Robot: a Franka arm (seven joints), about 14 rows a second.
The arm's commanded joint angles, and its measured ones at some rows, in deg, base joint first. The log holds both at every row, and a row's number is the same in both.
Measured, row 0: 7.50 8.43 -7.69 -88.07 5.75 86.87 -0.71
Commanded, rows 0 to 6: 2.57 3.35 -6.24 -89.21 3.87 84.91 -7.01; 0.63 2.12 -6.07 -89.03 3.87 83.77 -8.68; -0.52 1.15 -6.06 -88.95 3.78 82.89 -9.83; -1.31 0.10 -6.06 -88.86 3.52 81.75 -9.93; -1.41 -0.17 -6.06 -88.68 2.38 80.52 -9.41; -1.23 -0.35 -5.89 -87.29 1.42 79.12 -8.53; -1.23 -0.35 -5.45 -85.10 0.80 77.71 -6.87
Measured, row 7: -0.57 0.28 -7.35 -87.62 2.65 80.01 -8.94
